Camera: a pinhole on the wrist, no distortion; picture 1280 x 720 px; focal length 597.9 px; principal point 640.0 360.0 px. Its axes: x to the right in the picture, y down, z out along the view. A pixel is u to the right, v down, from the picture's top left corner.
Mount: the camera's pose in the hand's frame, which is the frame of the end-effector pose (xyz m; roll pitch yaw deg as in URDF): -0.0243 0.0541 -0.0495 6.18 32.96 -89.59
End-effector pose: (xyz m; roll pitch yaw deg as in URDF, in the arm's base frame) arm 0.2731 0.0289 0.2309 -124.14 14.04 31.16
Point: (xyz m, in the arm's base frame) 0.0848 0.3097 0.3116
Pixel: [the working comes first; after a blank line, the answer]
In the camera's frame: 0.0998 0.0311 0.4061

787 406
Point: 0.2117 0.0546 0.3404
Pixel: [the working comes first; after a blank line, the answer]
In the camera's frame: 0.1160 -0.0281 0.1263

1189 227
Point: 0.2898 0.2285 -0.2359
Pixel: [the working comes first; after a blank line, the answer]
In the camera's frame: -0.4009 0.2777 0.2142

outside the picture
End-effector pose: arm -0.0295 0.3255 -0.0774 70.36 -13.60 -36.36
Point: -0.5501 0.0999 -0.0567
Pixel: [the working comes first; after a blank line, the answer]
In the camera's frame: -0.1809 -0.1911 0.5508

444 153
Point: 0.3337 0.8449 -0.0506
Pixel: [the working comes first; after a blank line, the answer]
In the camera's frame: 0.1357 -0.0426 -0.5510

behind the camera
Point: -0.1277 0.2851 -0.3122
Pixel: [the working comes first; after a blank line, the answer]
In the camera's frame: 0.2065 -0.0636 0.2166

1210 184
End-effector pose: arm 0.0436 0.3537 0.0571 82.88 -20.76 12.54
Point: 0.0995 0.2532 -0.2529
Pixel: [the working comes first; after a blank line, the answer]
In the camera's frame: 0.2414 -0.0248 0.3058

1112 311
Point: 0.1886 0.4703 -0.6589
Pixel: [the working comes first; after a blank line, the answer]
In the camera's frame: 0.7097 -0.0447 0.3208

outside the picture
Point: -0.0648 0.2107 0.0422
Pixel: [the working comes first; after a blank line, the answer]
In the camera's frame: -0.0639 -0.0913 0.1707

416 40
